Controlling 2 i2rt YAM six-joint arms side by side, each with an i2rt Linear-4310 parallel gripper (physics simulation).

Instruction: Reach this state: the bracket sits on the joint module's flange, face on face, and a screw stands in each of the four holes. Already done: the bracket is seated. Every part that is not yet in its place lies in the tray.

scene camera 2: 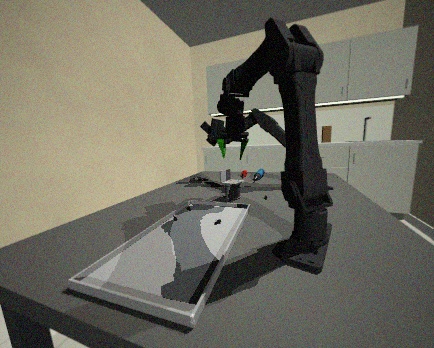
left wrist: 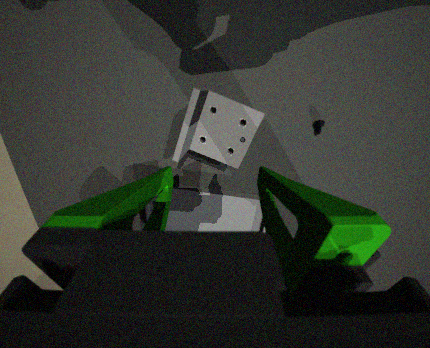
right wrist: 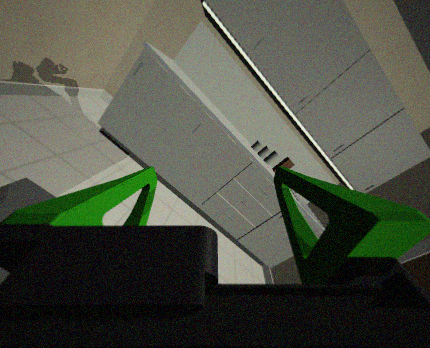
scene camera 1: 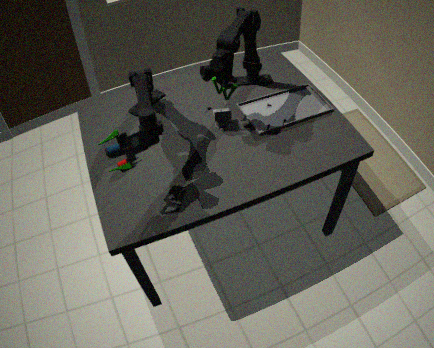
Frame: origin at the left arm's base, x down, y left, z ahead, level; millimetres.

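Seen in the pictures: left gripper, between the fingertips: (scene camera 2: pixel 232 158) (left wrist: pixel 215 173) (scene camera 1: pixel 223 96); right gripper, between the fingertips: (right wrist: pixel 215 173) (scene camera 1: pixel 103 158); left arm's base, origin of its link: (scene camera 2: pixel 309 241) (scene camera 1: pixel 252 80).
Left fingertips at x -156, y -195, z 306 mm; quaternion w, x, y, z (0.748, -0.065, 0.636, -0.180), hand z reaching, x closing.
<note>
Offsets run from my left fingertips to a thing's top centre.
The pale bracket (scene camera 1: pixel 221 116) (scene camera 2: pixel 232 181) (left wrist: pixel 225 127) sits plate up on the dark joint module @[dx +92, dy -9, dz +8 mm] (scene camera 2: pixel 233 192). Its four larger holes look dark in the left wrist view; I can make out no screw standing in them. Small dark screws @[dx +142, dy +229, dz -87 mm] (scene camera 2: pixel 217 221) (scene camera 1: pixel 269 105) lie in the tray @[dx +140, dy +308, dz -63 mm] (scene camera 2: pixel 135 314) (scene camera 1: pixel 297 122). My left gripper (scene camera 1: pixel 223 95) (scene camera 2: pixel 232 158) (left wrist: pixel 215 173) is partly open and empty, fingers down, above the bracket. My right gripper (scene camera 1: pixel 105 157) (right wrist: pixel 215 173) is wide open and empty, away from the bracket at the picture's left in scene camera 1.
A small dark piece @[dx +146, dy -52, dz -114 mm] (scene camera 1: pixel 209 108) (scene camera 2: pixel 265 197) (left wrist: pixel 318 126) lies on the table near the module. A blue-handled tool @[dx +115, dy -418, dz +71 mm] (scene camera 1: pixel 113 148) (scene camera 2: pixel 258 174) and a red one @[dx +122, dy -425, dz +171 mm] (scene camera 1: pixel 122 163) (scene camera 2: pixel 244 173) lie by my right gripper. Arm shadows cross the table and tray.
</note>
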